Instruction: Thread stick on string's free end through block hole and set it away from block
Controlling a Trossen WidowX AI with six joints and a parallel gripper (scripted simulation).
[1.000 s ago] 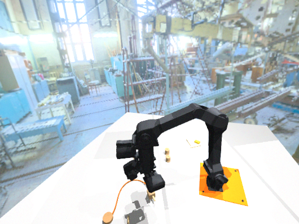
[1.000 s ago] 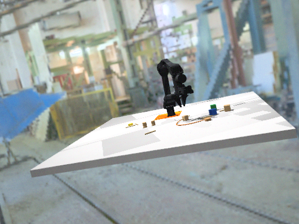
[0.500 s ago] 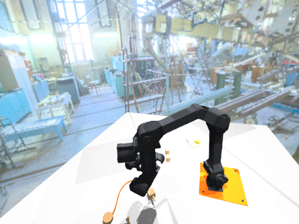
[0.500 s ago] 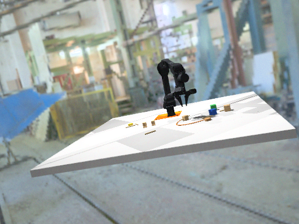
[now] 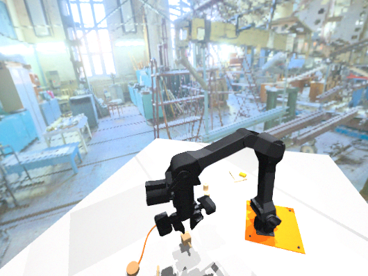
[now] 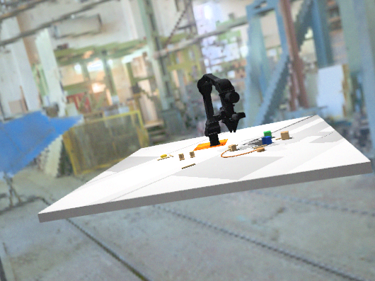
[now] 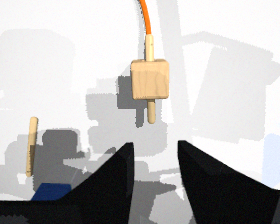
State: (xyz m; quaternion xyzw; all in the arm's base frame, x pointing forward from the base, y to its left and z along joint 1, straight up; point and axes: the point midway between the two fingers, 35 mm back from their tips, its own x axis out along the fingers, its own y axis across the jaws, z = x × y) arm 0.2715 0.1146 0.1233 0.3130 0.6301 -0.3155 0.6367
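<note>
The thin wooden stick is 8 cm below my gripper tip, 3 cm to the right of it and 2 cm ahead of it. Round my gripper tip: blue cube: 16 cm to the left, 7 cm below, 2 cm ahead; then green cube: 19 cm to the left, 12 cm behind, 7 cm below; then round wooden button: 16 cm ahead, 11 cm to the left, 8 cm below.
</note>
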